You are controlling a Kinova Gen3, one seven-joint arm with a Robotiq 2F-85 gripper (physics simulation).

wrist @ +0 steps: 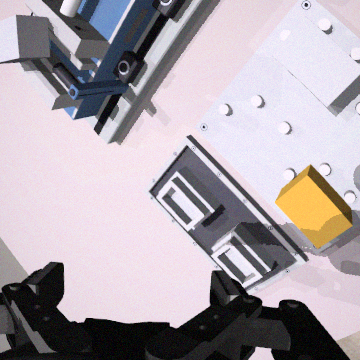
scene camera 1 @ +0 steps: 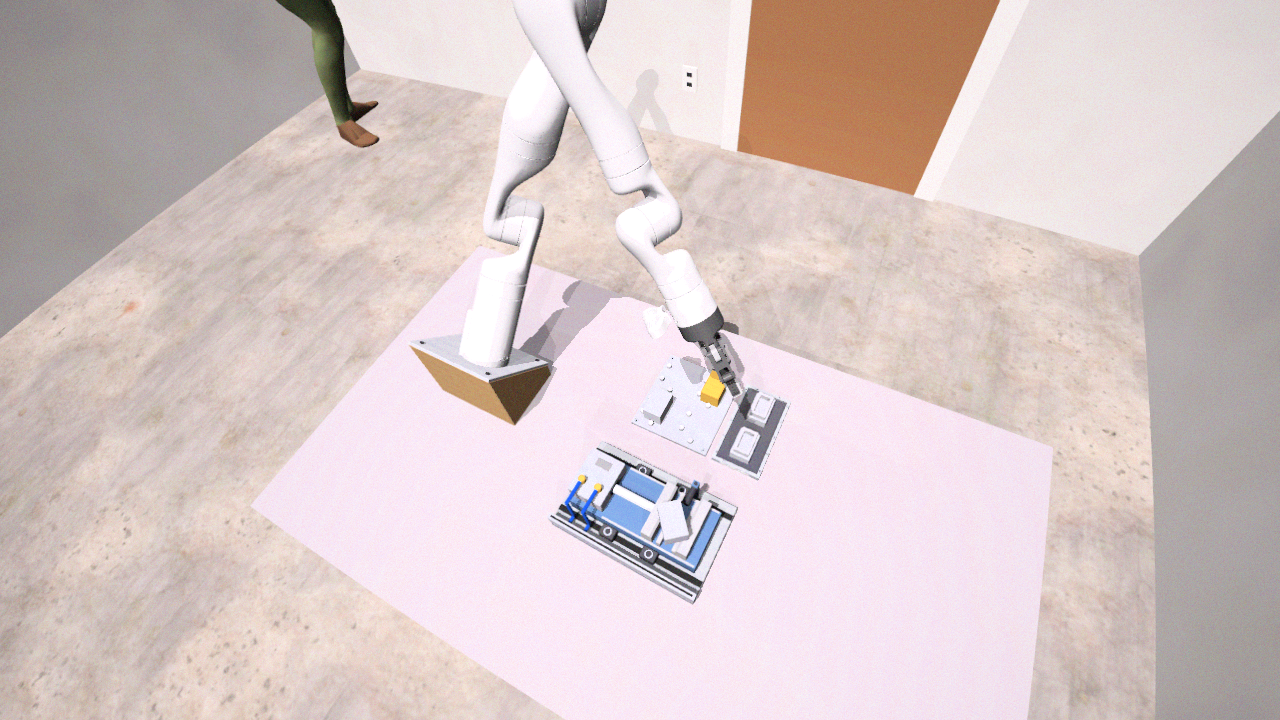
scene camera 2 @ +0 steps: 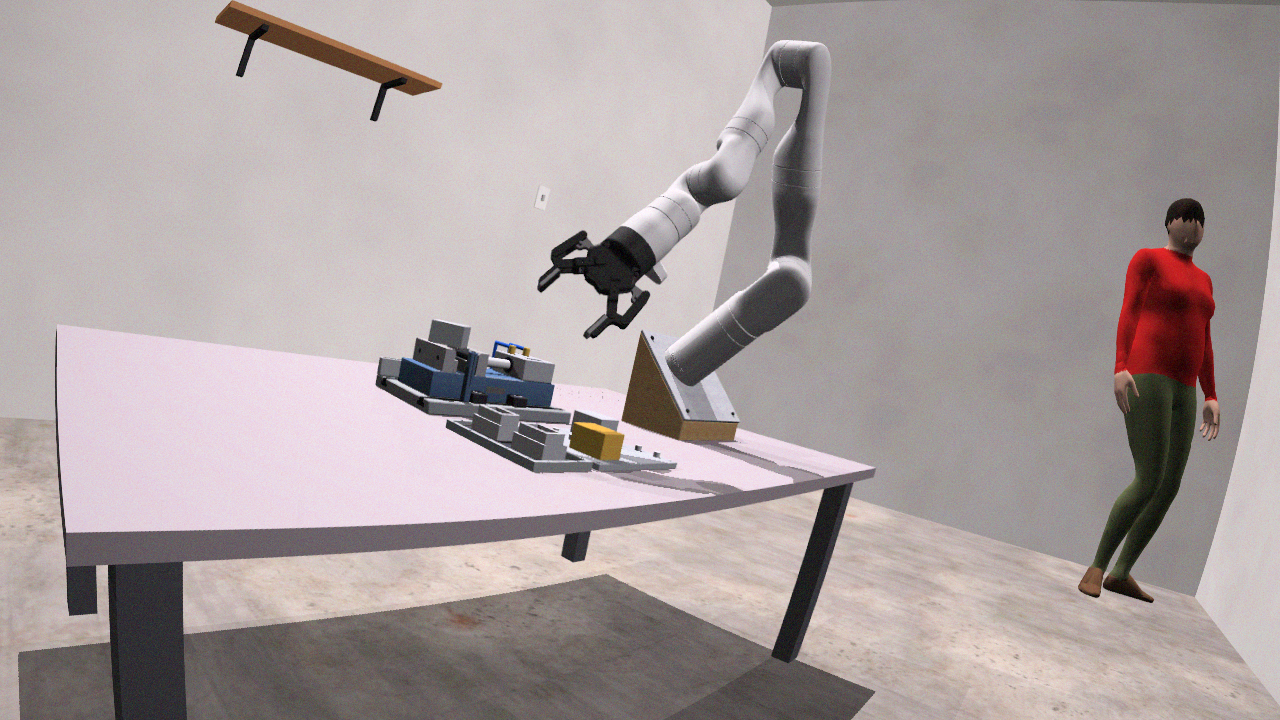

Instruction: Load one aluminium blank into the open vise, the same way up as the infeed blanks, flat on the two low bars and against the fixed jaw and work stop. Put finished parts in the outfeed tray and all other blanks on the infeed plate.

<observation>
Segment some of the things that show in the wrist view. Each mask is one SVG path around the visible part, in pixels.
My gripper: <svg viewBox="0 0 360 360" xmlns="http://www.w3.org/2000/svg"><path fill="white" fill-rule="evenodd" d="M1 287L0 334L6 334L6 339L11 348L0 352L0 360L248 360L255 351L255 346L271 348L270 351L274 360L350 360L303 302L295 299L282 299L278 302L278 307L264 306L259 297L248 294L239 281L229 278L225 270L211 271L209 306L176 328L169 326L169 322L162 321L124 323L85 317L84 322L69 321L56 307L64 293L64 267L62 262L49 261L43 268L34 270L21 282L8 283Z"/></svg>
A brass blank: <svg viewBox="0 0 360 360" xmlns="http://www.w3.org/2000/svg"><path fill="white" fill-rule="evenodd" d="M309 164L280 189L274 203L313 245L319 248L352 226L350 206L323 176Z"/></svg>
</observation>
